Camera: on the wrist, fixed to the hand. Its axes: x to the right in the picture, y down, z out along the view.
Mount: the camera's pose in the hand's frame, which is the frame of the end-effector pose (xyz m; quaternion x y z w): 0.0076 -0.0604 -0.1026 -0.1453 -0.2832 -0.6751 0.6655
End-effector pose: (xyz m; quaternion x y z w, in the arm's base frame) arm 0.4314 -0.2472 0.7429 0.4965 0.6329 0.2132 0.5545
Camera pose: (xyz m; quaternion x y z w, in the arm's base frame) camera 0.3148 -0.2370 0.7198 -0.1170 0.5684 -0.2811 0.7643
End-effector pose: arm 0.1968 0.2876 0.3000 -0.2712 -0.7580 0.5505 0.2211
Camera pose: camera 0.2460 0.3510 0.3883 0.4550 -0.8301 0.1838 0.2647
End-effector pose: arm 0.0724 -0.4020 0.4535 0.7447 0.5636 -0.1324 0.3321
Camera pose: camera 0.0007 -0.3215 0.5047 0.0294 0.8030 -0.4413 0.3994
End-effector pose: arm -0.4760 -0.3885 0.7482 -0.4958 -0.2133 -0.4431 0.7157
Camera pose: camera -0.5369 -0.4909 0.7425 -0.4155 -0.6150 -0.6687 0.0447
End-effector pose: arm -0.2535 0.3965 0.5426 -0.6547 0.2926 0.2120 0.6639
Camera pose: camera -0.2191 0.2906 0.5855 -0.6697 -0.4661 -0.0792 0.5727
